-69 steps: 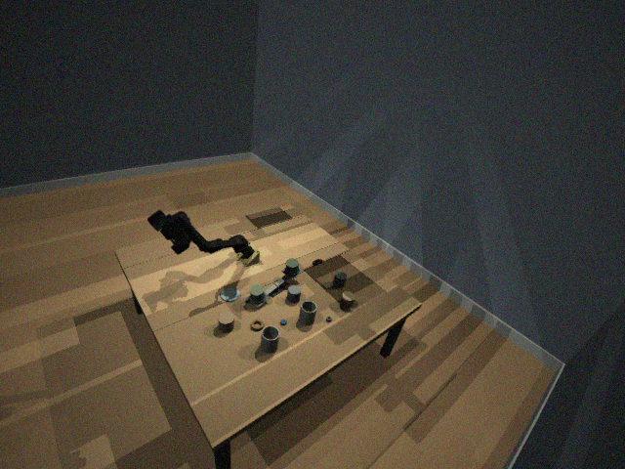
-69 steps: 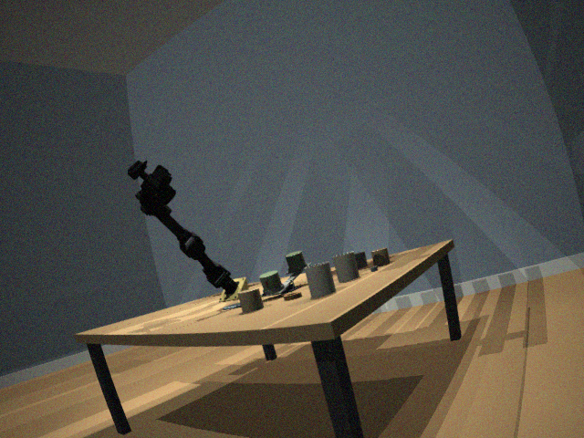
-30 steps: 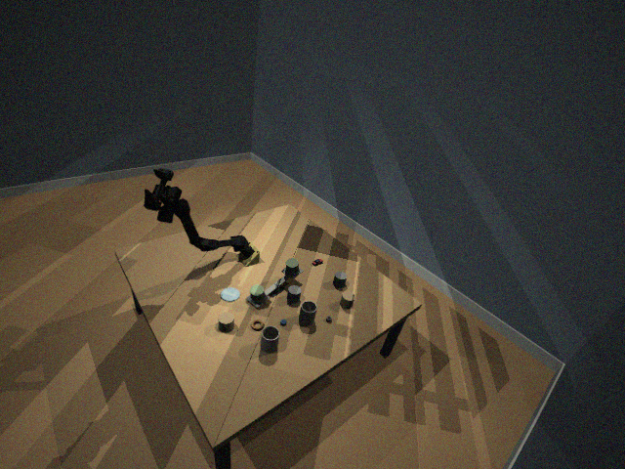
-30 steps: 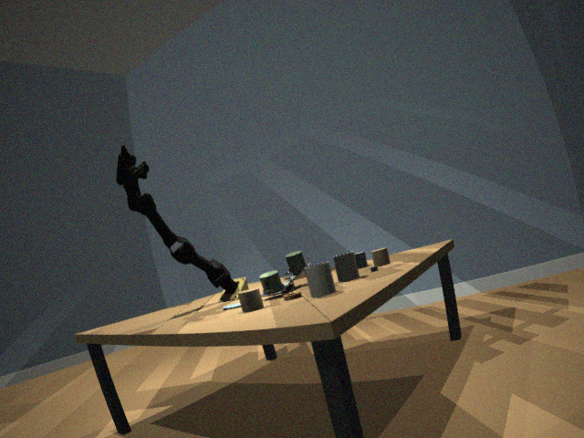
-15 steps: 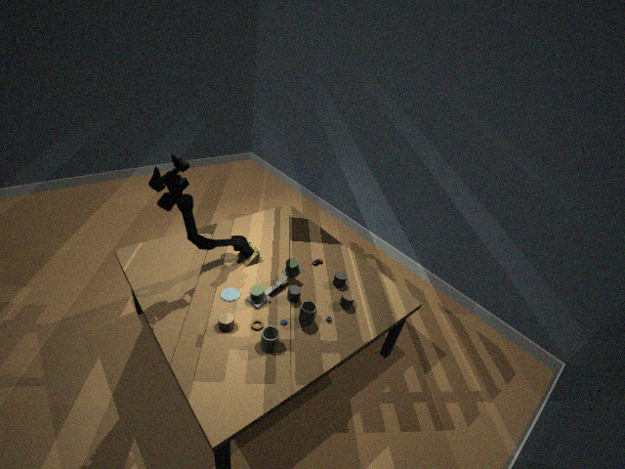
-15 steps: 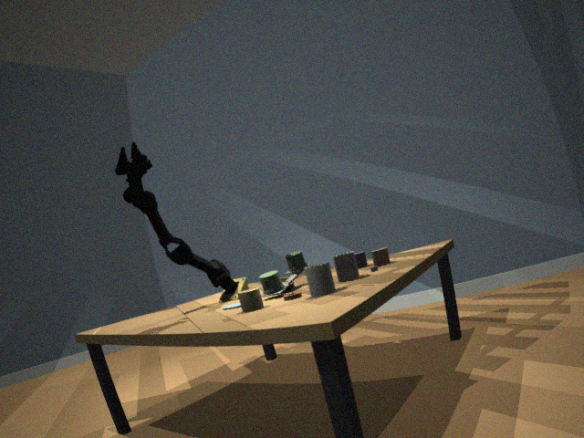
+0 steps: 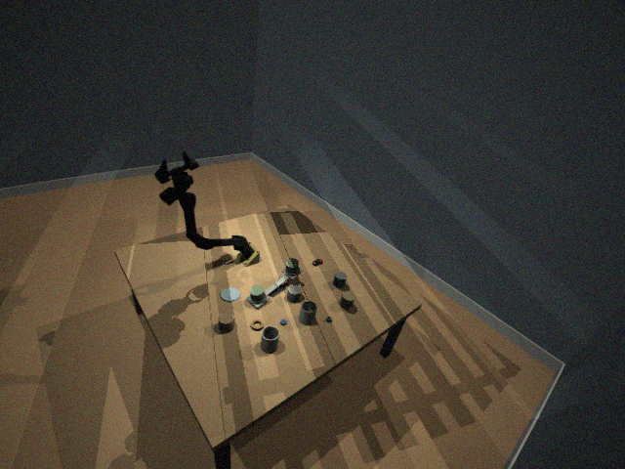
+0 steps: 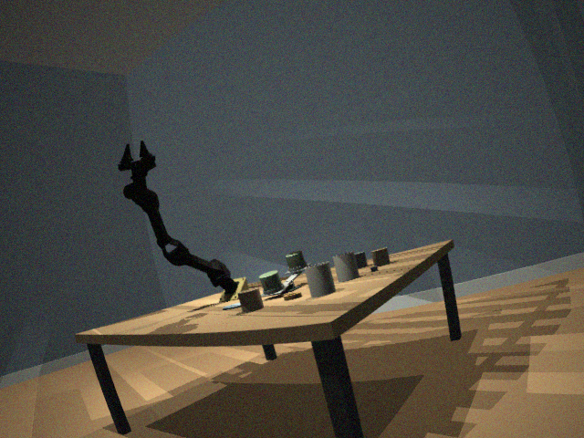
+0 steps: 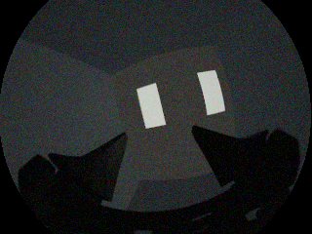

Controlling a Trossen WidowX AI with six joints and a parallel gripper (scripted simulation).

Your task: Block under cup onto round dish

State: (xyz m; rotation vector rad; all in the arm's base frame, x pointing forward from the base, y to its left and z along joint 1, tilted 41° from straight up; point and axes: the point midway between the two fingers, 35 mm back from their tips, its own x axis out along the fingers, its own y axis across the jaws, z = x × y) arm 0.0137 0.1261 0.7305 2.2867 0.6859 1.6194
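The grey-green cup is 31 cm ahead of my gripper tip, 26 cm to the left of it and 65 cm below it. From my gripper tip the other things lie so: red block: 18 cm ahead, 76 cm to the left, 70 cm below; then pale blue round dish: 20 cm ahead, 17 cm to the left, 71 cm below; then grey balance: 27 cm ahead, 41 cm to the left, 67 cm below.
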